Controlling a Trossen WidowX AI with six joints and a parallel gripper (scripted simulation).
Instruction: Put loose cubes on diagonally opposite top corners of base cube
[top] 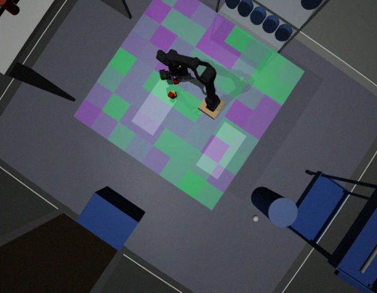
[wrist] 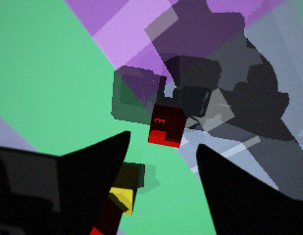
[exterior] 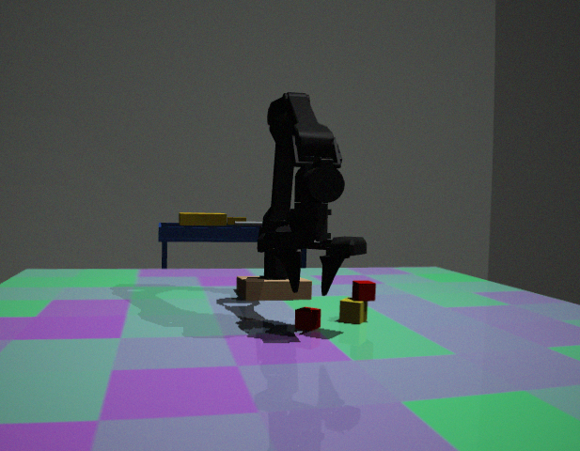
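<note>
Right now the red cube is 4 cm below my gripper tip. Also, from my gripper tip: yellow base cube 4 cm behind, 10 cm to the left, 4 cm below.
</note>
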